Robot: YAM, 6 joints.
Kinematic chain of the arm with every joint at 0, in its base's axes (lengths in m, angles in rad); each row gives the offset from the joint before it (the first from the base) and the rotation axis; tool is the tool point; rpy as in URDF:
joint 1: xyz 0 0 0.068 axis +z
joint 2: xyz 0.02 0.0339 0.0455 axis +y
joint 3: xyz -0.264 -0.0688 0 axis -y
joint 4: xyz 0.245 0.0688 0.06 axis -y
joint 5: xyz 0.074 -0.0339 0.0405 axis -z
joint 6: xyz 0.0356 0 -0.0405 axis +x
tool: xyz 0 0 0 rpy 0 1.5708 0
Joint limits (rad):
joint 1: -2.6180..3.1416
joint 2: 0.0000..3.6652
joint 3: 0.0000..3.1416
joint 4: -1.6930..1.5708
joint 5: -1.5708..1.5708
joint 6: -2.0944..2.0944
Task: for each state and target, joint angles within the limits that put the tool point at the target. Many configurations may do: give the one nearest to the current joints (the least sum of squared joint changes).
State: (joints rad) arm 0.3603 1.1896 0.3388 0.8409 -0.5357 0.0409
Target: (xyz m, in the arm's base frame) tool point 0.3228 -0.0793 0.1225
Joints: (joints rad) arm -0.2849 1.8261 0.6398 0.7824 -0.4234 0.0409
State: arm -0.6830 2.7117 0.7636 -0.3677 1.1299 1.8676
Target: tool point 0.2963 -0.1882 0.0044
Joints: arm -0.4732 2.3437 1.1224 -0.2939 1.1486 1.8676
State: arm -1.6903 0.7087 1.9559 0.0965 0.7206 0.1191
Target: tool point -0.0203 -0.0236 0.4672
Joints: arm -1.5729 0.4240 1.1175 -0.2711 0.6051 0.1191
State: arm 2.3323 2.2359 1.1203 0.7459 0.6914 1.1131
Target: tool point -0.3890 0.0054 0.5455
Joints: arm 3.1416 1.8274 1.9517 0.7938 0.1524 1.1131
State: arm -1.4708 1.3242 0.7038 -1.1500 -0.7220 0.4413
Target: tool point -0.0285 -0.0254 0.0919
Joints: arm -2.3400 1.3770 0.1912 -1.1870 0.0789 0.4413
